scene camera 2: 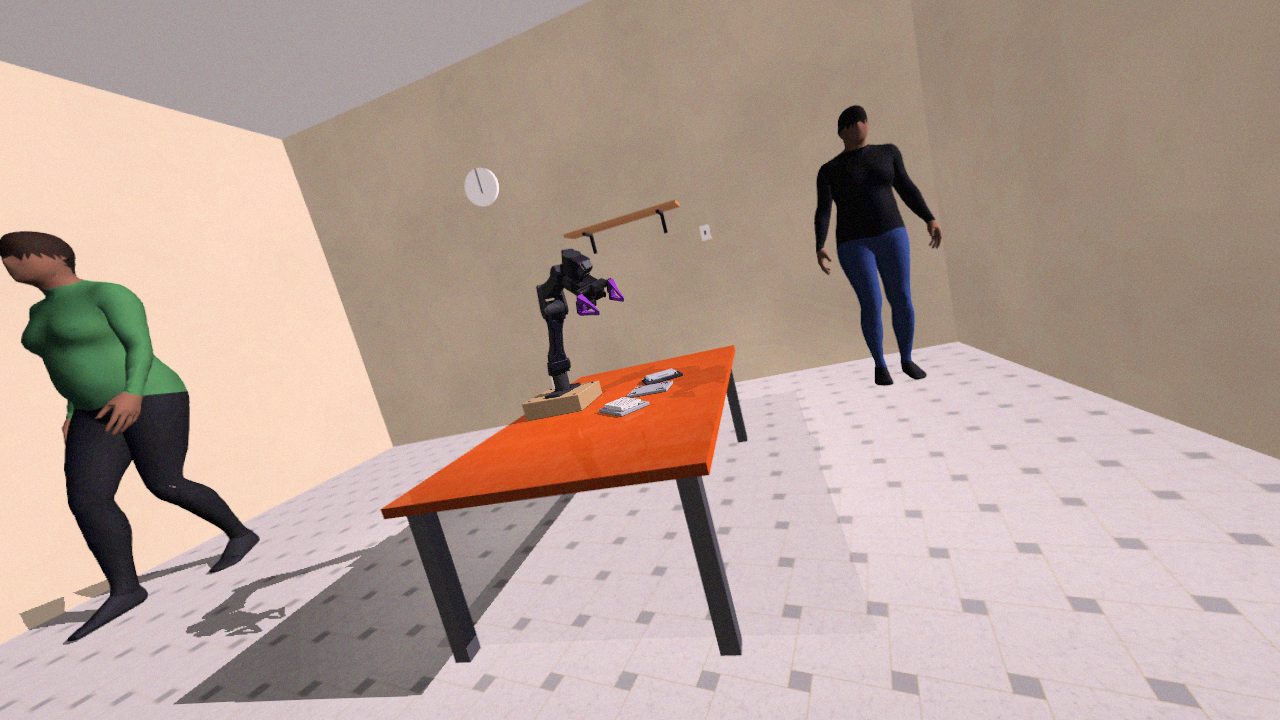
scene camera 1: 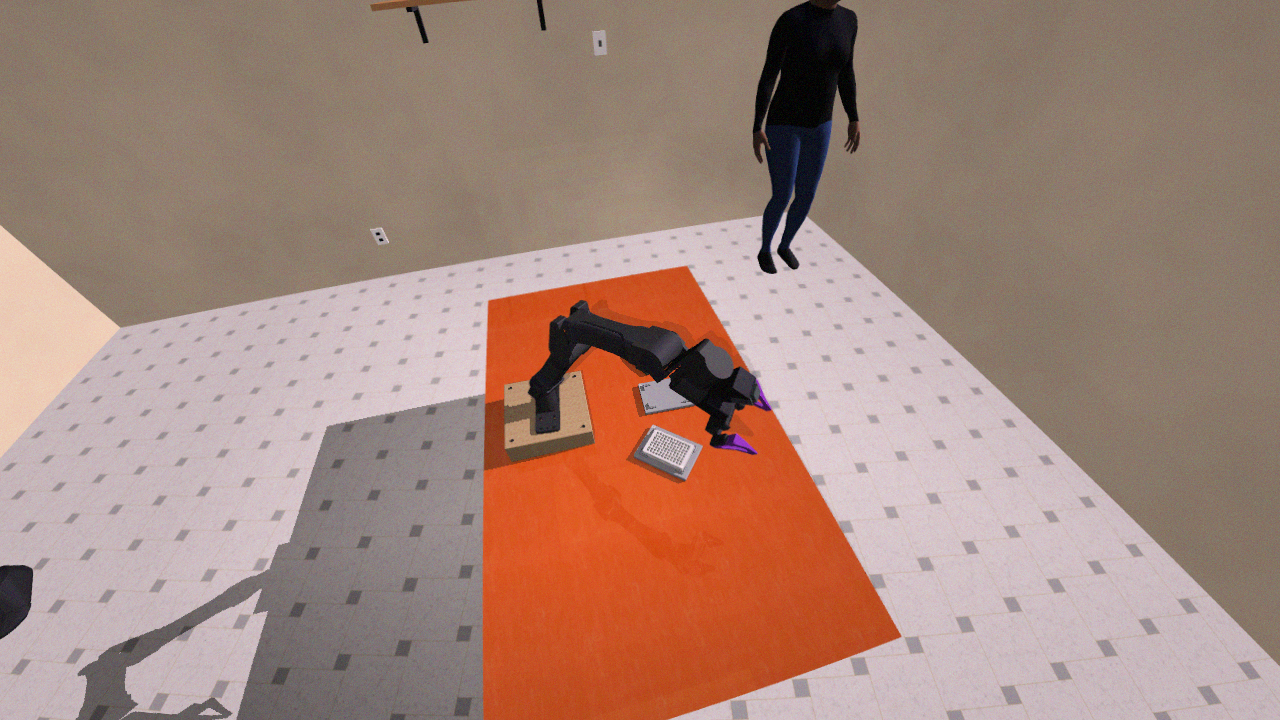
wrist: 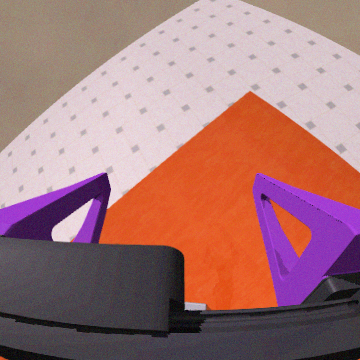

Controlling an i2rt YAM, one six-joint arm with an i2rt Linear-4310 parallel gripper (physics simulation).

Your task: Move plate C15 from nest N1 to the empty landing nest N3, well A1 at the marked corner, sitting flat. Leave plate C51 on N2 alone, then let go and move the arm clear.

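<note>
A white well plate sits on a grey nest, nearest scene camera 2. The middle nest is grey and bare on top, so it matches the empty N3; the arm partly covers it in scene camera 1. Another light plate sits on the far nest in scene camera 2; the arm hides it in scene camera 1. The labels are too small to tell C15 from C51. My gripper is open and empty, high above the table, its purple fingers wide apart.
The arm stands on a wooden base block on the orange table. A pale sliver shows at the wrist view's bottom. A person in black and one in green stand away from the table.
</note>
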